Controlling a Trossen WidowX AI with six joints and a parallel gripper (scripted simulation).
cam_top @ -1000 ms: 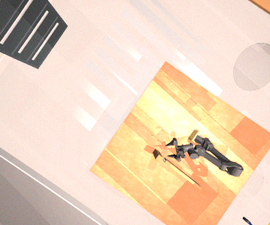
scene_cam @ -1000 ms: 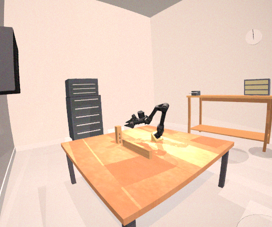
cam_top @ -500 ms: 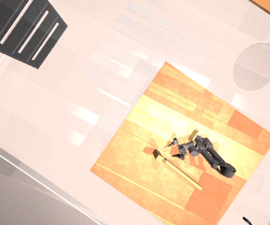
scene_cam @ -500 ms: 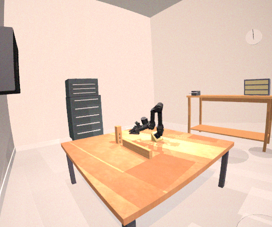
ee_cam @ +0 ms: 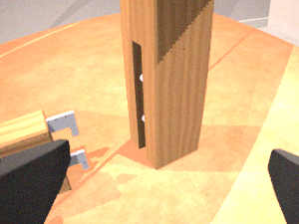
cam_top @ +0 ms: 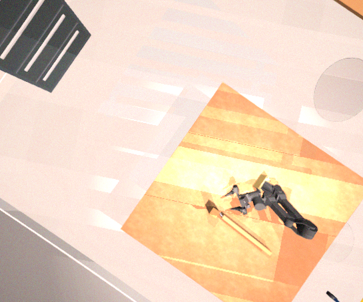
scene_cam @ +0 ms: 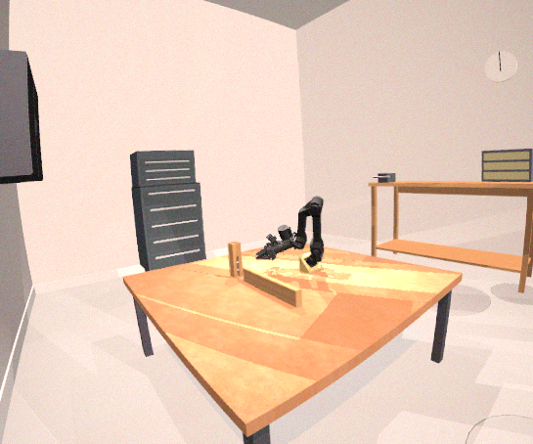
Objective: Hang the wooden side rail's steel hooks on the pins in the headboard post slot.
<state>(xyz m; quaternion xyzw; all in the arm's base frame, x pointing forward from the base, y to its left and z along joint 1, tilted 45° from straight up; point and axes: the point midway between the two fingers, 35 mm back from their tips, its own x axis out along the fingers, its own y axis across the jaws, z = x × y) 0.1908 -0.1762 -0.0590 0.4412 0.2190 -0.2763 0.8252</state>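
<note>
Now: gripper tip 8 cm short of the wooden headboard post, 7 cm to the left of it and 1 cm above it.
</note>
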